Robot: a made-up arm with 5 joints. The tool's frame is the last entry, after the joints.
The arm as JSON. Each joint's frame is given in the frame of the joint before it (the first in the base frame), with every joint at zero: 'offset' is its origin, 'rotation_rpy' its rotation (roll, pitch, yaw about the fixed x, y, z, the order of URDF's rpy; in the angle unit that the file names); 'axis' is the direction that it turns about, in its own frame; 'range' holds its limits. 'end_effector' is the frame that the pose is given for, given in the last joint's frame.
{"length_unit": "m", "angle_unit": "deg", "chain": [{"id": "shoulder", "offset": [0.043, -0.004, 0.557], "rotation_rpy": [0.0, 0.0, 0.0], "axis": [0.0, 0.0, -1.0], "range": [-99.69, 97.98]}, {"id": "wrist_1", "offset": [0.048, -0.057, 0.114], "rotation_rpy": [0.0, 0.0, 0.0], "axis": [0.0, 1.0, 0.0], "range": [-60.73, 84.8]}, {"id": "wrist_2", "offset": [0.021, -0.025, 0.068], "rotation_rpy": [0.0, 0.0, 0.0], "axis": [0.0, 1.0, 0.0], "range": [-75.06, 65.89]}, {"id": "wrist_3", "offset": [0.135, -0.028, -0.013], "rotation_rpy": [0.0, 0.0, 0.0], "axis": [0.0, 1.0, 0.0], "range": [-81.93, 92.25]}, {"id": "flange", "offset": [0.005, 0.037, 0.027], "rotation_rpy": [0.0, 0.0, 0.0], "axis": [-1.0, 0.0, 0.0], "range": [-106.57, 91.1]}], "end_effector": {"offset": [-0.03, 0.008, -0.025], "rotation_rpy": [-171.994, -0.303, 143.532]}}
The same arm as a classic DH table. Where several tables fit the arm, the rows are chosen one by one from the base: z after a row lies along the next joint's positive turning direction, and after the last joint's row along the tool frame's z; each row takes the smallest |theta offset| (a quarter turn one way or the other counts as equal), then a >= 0, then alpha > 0; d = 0 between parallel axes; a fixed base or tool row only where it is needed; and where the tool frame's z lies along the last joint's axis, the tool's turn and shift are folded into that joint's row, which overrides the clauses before.
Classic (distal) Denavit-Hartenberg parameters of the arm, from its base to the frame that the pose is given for. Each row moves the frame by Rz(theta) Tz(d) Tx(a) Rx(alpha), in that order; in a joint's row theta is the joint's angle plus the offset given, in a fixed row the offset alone. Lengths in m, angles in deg.
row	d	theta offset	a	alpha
base (fixed)	0	-5.31	0.0432	180
shoulder	-0.671	-5.31	0.048	90
wrist_1	0	-72.84	0.0712	0
wrist_2	0	78.34	0.1356	0
wrist_3	-0.073	84.5	-0.027	-90
flange	0.0229	-83.72	0.0107	-85.01
tool (fixed)	0.0241	-53.83	0	0
Joint limits (deg, base to tool): -99.69..97.98 -60.73..84.8 -75.06..65.89 -81.93..92.25 -106.57..91.1

